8 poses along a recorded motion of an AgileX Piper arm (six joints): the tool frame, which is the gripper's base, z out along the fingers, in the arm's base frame.
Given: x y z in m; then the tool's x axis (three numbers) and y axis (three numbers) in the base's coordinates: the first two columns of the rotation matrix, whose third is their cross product.
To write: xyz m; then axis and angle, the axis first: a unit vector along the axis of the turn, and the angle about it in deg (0 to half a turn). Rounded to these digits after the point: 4 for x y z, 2 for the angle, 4 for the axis.
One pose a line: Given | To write
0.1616 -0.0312 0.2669 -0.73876 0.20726 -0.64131 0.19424 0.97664 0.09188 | 0.1616 -0.0312 0.2669 0.1147 0.9933 0.0101 139.64
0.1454 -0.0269 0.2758 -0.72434 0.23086 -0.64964 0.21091 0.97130 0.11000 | 0.1454 -0.0269 0.2758 0.1271 0.9918 0.0151 138.82
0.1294 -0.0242 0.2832 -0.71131 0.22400 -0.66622 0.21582 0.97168 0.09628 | 0.1294 -0.0242 0.2832 0.1275 0.9918 0.0061 137.70
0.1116 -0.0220 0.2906 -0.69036 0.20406 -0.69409 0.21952 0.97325 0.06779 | 0.1116 -0.0220 0.2906 0.1243 0.9922 -0.0111 135.80
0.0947 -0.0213 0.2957 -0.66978 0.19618 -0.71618 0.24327 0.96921 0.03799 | 0.0947 -0.0213 0.2957 0.1305 0.9909 -0.0329 134.32
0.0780 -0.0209 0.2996 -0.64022 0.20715 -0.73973 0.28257 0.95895 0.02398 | 0.0780 -0.0209 0.2996 0.1478 0.9877 -0.0512 132.60
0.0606 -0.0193 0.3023 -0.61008 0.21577 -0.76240 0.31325 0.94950 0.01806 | 0.0606 -0.0193 0.3023 0.1624 0.9846 -0.0644 130.82
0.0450 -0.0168 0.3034 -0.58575 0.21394 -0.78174 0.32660 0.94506 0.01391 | 0.0450 -0.0168 0.3034 0.1685 0.9830 -0.0727 129.20
